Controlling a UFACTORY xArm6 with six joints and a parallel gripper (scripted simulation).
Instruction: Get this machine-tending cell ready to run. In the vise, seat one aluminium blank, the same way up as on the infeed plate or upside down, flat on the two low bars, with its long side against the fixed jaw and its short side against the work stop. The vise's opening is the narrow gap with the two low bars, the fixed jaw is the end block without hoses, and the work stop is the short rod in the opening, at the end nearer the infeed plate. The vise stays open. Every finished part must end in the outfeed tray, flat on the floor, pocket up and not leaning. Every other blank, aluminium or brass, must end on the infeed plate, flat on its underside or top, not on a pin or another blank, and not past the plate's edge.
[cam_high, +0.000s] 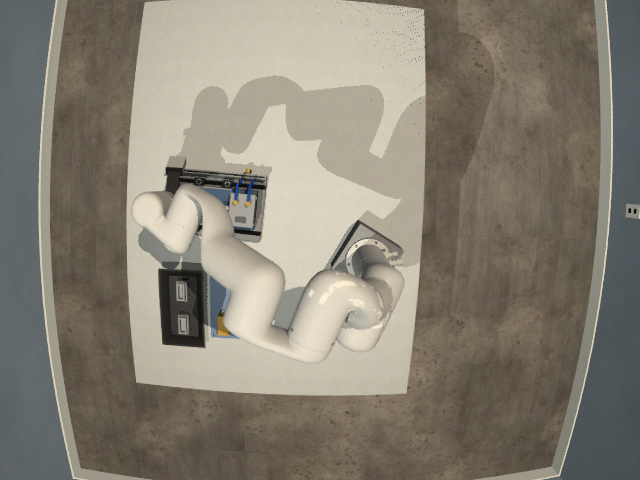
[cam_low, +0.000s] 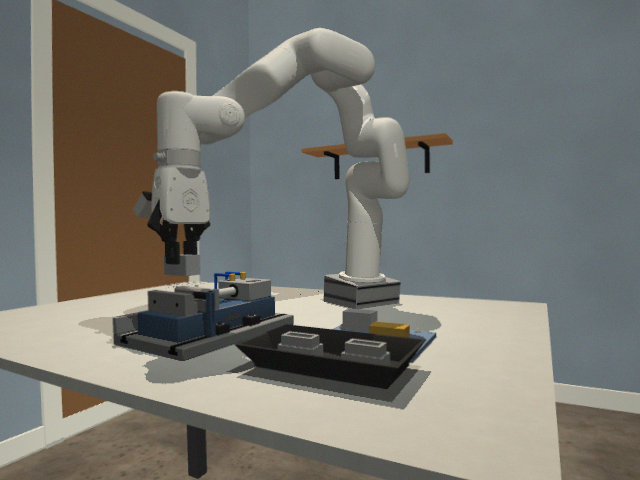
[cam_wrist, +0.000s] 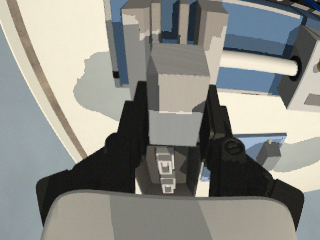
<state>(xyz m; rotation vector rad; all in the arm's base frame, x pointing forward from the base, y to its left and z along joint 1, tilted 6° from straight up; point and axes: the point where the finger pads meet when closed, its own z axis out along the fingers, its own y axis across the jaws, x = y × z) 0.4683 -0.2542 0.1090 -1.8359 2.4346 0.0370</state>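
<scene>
Right now my hand is 2 cm above the aluminium blank. Round my hand: fixed jaw (9 cm below, 3 cm ahead); then work stop (8 cm below, 5 cm to the left, 2 cm ahead); then moving jaw block (9 cm below, 3 cm behind, 1 cm to the left).
</scene>
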